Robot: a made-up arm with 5 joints.
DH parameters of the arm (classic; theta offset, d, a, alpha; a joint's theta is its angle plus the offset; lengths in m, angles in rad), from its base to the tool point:
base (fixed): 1.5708 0.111 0 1.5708
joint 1: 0 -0.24 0.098 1.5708
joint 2: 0 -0.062 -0.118 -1.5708
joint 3: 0 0.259 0.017 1.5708
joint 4: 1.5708 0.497 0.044 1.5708
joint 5: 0 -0.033 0.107 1.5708
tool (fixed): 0 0.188 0 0
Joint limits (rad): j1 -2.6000..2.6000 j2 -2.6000..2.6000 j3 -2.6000..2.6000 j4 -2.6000..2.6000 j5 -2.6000..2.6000
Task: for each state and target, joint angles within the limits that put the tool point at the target. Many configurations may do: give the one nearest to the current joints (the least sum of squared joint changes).
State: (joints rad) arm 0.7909 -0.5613 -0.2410 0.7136 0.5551
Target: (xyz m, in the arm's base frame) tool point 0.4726 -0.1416 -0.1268
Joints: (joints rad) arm 0.5599 -0.5174 -0.9515 0.6114 1.2718
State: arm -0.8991 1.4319 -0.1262 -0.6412 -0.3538
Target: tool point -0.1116 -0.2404 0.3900
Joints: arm -1.5605 1.1999 0.0910 -0.5937 -0.0155
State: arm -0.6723 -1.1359 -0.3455 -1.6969 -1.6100
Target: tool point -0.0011 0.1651 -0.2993
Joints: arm -0.5236 -1.3372 0.0562 -1.6418 -1.2140
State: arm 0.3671 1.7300 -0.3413 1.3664 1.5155
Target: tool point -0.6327 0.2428 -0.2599
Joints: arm 0.6107 1.7753 -0.0162 1.7143 1.1088
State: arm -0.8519 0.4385 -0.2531 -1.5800 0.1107
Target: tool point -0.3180 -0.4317 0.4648
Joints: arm -1.3613 0.9138 -1.0916 -1.2225 0.7324
